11 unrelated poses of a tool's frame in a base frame.
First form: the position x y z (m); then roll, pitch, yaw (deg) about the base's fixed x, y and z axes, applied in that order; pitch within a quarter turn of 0, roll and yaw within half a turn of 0.
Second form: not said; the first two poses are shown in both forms.
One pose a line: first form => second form
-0.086 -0.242 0.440 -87.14 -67.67 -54.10 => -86 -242 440 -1.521 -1.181 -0.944
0.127 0.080 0.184 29.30 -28.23 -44.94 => 127 80 184 0.511 -0.493 -0.784
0.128 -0.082 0.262 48.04 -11.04 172.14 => 128 -82 262 0.838 -0.193 3.004
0.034 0.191 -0.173 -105.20 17.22 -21.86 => 34 191 -173 -1.836 0.301 -0.382
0.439 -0.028 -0.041 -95.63 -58.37 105.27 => 439 -28 -41 -1.669 -1.019 1.837
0.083 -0.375 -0.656 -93.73 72.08 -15.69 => 83 -375 -656 -1.636 1.258 -0.274
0.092 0.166 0.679 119.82 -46.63 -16.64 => 92 166 679 2.091 -0.814 -0.290
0.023 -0.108 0.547 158.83 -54.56 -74.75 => 23 -108 547 2.772 -0.952 -1.305
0.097 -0.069 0.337 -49.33 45.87 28.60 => 97 -69 337 -0.861 0.801 0.499
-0.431 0.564 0.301 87.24 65.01 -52.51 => -431 564 301 1.523 1.135 -0.916
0.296 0.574 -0.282 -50.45 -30.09 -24.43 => 296 574 -282 -0.881 -0.525 -0.426
